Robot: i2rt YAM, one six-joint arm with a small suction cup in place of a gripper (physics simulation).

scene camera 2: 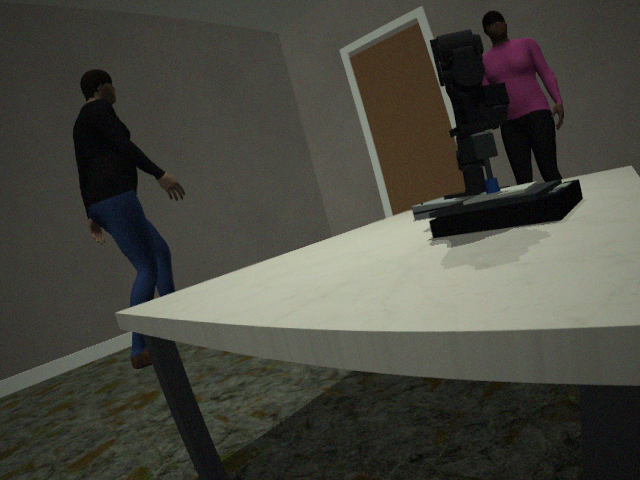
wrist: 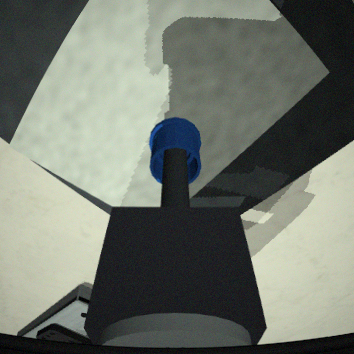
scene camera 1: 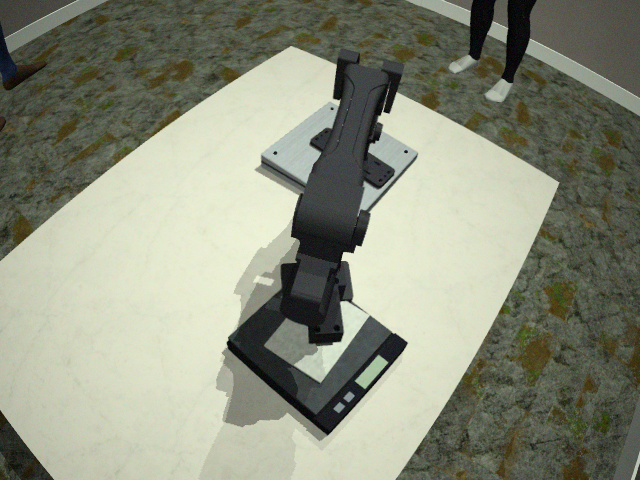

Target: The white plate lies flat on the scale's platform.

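Where they show: end effector, tool point: (wrist: pixel 174 132); arm's base, origin of the base link: (scene camera 2: pixel 476 194).
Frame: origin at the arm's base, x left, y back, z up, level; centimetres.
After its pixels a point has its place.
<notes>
The white plate (scene camera 1: pixel 333 359) @(y -41.5, x 26.5, z 2.1 cm) (scene camera 2: pixel 521 187) @(y -40.2, x 25.3, z 2.1 cm) (wrist: pixel 90 100) @(y -36.8, x 23.9, z 2.1 cm) is level over the black scale's dark grey platform (scene camera 1: pixel 361 347) @(y -36.6, x 28.7, z 1.5 cm) (wrist: pixel 30 60) @(y -36.2, x 27.8, z 1.5 cm) and looks flat on it; a very thin gap could not be told. One side of the plate runs along the scale's edge in the wrist view. The scale (scene camera 2: pixel 501 222) @(y -51.0, x 23.8, z -2.0 cm) stands on the table, its display and two buttons along one side. My blue suction cup (scene camera 2: pixel 492 186) (wrist: pixel 175 137) points down and is pressed on the plate's top, holding it. In scene camera 1 the arm hides the cup and part of the plate.
A grey metal base plate (scene camera 1: pixel 294 149) @(y -7.3, x -11.0, z 0.8 cm) with a dark bracket (scene camera 1: pixel 379 171) @(y 0.3, x 7.4, z 0.5 cm) lies on the white table (scene camera 1: pixel 155 222) @(y -40.6, x -22.0, z -3.0 cm) (scene camera 2: pixel 336 289) @(y -78.3, x 11.7, z -3.0 cm) under the arm. The arm's shadow falls across the scale and table. Two people (scene camera 2: pixel 116 155) (scene camera 2: pixel 522 77) stand beyond the table.
</notes>
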